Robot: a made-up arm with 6 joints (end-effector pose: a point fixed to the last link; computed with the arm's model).
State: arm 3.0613 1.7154 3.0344 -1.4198 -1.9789 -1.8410
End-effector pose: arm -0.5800 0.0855 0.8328 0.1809 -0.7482 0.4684 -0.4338
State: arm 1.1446 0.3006 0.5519 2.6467 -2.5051 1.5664
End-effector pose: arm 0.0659 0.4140 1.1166 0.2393 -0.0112 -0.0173 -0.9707
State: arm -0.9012 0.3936 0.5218 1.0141 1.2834 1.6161
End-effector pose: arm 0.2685 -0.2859 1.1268 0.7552 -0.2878 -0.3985 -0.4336
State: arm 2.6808 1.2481 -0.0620 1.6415 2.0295 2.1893
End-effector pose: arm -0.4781 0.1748 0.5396 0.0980 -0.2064 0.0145 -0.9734
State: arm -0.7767 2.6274 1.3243 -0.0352 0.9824 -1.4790
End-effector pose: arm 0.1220 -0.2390 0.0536 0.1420 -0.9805 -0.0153 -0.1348
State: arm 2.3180 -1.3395 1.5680 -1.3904 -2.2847 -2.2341
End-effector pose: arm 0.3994 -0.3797 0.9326 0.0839 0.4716 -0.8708 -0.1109
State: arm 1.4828 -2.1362 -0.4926 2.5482 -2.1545 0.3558
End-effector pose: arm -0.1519 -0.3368 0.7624 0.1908 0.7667 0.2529 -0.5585
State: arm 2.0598 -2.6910 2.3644 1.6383 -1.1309 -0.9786
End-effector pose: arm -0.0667 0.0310 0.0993 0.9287 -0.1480 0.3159 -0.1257
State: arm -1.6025 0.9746 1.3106 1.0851 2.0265 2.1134
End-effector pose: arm 0.0008 -0.5408 1.0351 0.4223 -0.6142 -0.5878 -0.3144
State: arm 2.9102 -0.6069 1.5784 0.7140 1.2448 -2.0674
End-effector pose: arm 0.4322 -0.0456 1.2039 0.5693 0.2879 0.2080 -0.7415
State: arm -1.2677 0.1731 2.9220 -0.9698 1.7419 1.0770
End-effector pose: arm -0.1057 0.1423 1.2073 0.2113 -0.0642 -0.5870 0.7789
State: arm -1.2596 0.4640 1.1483 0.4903 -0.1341 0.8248
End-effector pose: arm 0.0740 -0.3363 1.2579 0.5179 0.3206 -0.1979 -0.7680
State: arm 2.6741 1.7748 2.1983 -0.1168 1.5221 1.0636
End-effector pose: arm -0.5334 0.3532 0.7198 0.0623 0.5851 0.4151 0.6938
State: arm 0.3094 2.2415 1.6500 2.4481 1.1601 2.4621
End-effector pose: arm 0.4793 0.2863 0.2666 0.4079 -0.4746 -0.6074 0.4894
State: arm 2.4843 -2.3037 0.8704 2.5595 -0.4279 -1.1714
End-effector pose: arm 0.3556 -0.4256 0.3775 0.2943 -0.9292 -0.1437 -0.1712
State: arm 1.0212 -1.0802 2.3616 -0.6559 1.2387 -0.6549
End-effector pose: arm -0.2517 -0.5470 0.8291 0.3166 0.4690 0.5363 -0.6263
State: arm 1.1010 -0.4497 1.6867 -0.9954 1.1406 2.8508
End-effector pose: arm -0.1002 -0.2352 1.3133 0.2310 0.9676 -0.0868 -0.0536
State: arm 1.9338 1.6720 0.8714 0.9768 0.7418 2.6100
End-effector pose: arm -0.2487 0.6164 0.4546 0.5583 -0.1138 -0.5916 0.5704
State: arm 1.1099 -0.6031 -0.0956 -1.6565 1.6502 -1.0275
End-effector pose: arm 0.0423 0.1187 1.0069 0.5949 -0.5529 0.0339 -0.5824
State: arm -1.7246 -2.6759 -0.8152 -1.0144 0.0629 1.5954
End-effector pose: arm -0.0285 0.2287 0.6357 0.6831 0.1050 -0.6326 -0.3496
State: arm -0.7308 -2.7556 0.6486 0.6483 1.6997 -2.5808
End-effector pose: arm -0.3385 0.2903 0.1716 0.8007 -0.5317 0.2166 -0.1713
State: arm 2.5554 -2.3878 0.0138 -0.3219 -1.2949 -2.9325
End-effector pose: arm 0.3630 -0.1600 0.6028 0.6800 0.5027 -0.4231 0.3253
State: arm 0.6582 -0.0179 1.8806 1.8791 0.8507 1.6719
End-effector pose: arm -0.1613 0.0238 1.3186 0.2739 0.0117 -0.8665 -0.4171
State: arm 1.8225 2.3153 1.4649 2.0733 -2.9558 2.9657
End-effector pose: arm -0.2304 0.4604 0.2357 0.1861 0.7396 0.1152 0.6365
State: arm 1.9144 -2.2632 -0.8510 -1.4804 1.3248 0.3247
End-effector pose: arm 0.0632 -0.0911 0.6743 0.6090 -0.5549 -0.3957 -0.4057
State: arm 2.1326 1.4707 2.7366 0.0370 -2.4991 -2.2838
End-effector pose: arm -0.1850 0.4349 0.9591 0.1409 -0.4197 -0.7159 0.5399
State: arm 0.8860 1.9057 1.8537 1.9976 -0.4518 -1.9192
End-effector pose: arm 0.3488 0.5756 0.6164 0.5637 0.5973 0.5694 0.0348
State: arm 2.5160 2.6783 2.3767 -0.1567 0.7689 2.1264
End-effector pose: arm -0.3613 0.3303 0.2545 0.7372 0.0875 0.0574 0.6675
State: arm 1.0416 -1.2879 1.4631 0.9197 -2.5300 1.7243
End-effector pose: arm -0.3246 -0.5176 0.8522 0.8274 0.3179 0.4550 -0.0859
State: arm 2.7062 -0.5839 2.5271 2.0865 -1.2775 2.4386
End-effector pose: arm 0.3913 -0.2326 0.9728 0.8089 0.0589 0.5723 -0.1209
